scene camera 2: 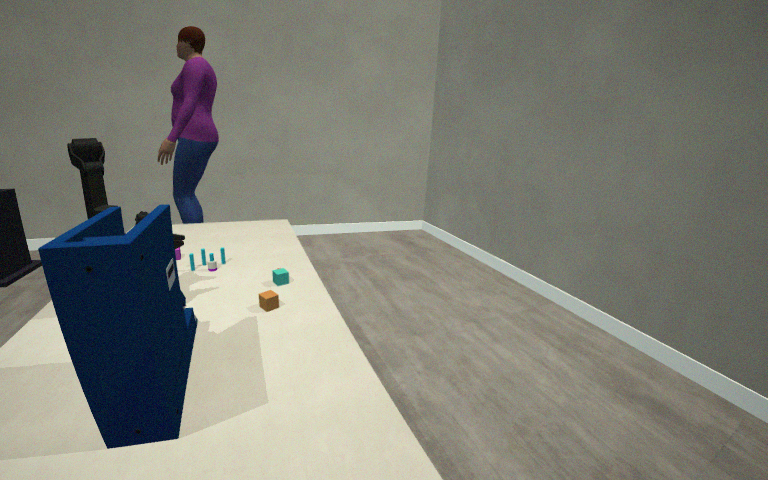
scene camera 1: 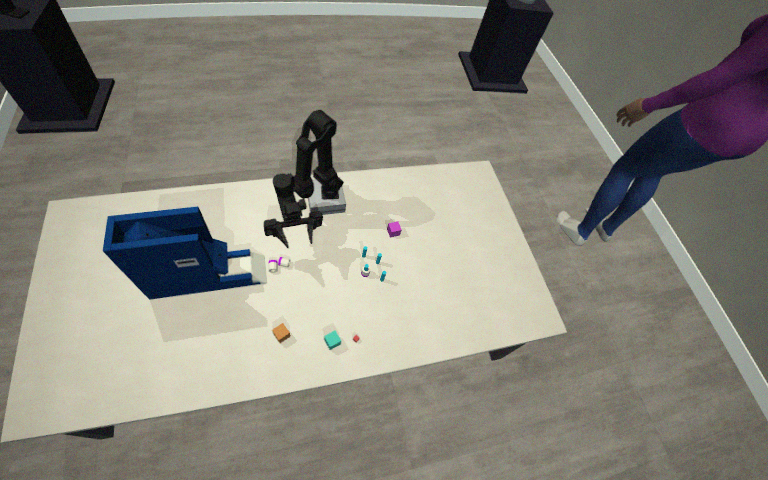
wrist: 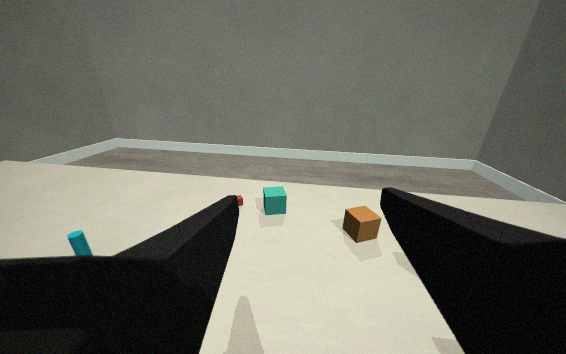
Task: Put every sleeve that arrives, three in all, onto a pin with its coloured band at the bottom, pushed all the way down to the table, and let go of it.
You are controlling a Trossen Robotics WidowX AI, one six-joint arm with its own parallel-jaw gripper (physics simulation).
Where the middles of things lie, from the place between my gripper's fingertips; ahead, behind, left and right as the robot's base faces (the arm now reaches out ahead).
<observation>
The orange cube (wrist: 360, 223) is 230 mm ahead of my hand, 70 mm to the right of it and 160 mm below it.
</observation>
